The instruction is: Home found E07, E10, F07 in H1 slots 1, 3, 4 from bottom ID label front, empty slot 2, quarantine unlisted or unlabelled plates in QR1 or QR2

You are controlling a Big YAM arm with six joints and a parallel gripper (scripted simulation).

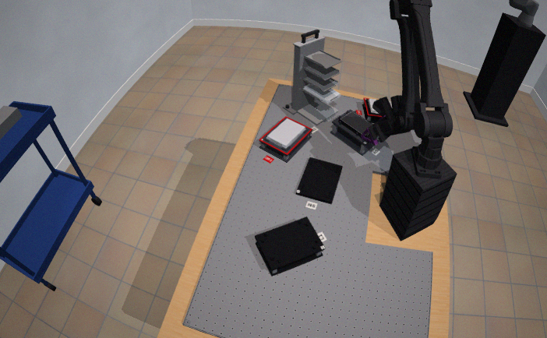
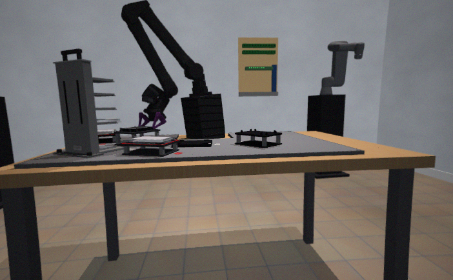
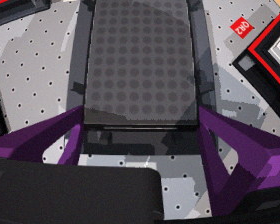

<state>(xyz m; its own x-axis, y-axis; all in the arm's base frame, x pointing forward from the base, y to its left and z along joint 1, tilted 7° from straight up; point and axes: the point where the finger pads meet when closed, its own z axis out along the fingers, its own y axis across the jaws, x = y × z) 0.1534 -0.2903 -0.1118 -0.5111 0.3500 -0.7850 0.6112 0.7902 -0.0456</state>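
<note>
Now: the dark plate 4 cm ahead of my hand and 3 cm to the right of it. The rest, counted from my hand: RG label (4 cm behind, 3 cm to the left, 7 cm below); then QR2 label (2 cm ahead, 20 cm to the right, 7 cm below); then regrip nest (4 cm ahead, 3 cm to the right, 1 cm below).
</note>
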